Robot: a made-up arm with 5 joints.
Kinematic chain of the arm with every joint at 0, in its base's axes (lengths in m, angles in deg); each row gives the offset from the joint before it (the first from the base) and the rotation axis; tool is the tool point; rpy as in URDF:
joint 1: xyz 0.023 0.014 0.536 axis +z
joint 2: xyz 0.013 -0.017 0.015 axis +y
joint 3: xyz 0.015 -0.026 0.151 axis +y
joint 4: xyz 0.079 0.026 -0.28 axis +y
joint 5: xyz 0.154 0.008 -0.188 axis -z
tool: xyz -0.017 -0.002 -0.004 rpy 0 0 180
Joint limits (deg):
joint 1: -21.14..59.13
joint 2: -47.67..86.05
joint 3: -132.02..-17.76
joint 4: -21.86..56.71
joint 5: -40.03..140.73
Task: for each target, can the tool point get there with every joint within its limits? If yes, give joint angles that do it. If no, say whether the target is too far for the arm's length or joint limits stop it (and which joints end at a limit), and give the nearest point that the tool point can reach.
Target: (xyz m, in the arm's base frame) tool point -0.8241 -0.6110 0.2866
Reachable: no: too far | nearest point -0.2334 -0.1752 0.3437 | short by 0.736 m
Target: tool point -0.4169 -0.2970 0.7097
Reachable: no: joint limits stop it (at a limit: joint 2, joint 3, joint 4, joint 5) | nearest point -0.2961 -0.2116 1.0618 | short by 0.382 m
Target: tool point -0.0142 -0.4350 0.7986
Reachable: no: joint limits stop it (at a limit: joint 1, joint 2, joint 3, joint 4, joint 5) | nearest point -0.1478 -0.3136 1.0705 | short by 0.326 m
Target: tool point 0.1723 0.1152 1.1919
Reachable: yes | joints 31.83 -17.90 -119.33 11.06 78.79
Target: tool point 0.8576 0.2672 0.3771
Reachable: no: too far | nearest point 0.6786 0.2129 0.4150 | short by 0.191 m
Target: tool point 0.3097 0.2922 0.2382
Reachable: yes | joints 44.18 35.36 -65.18 46.30 37.31
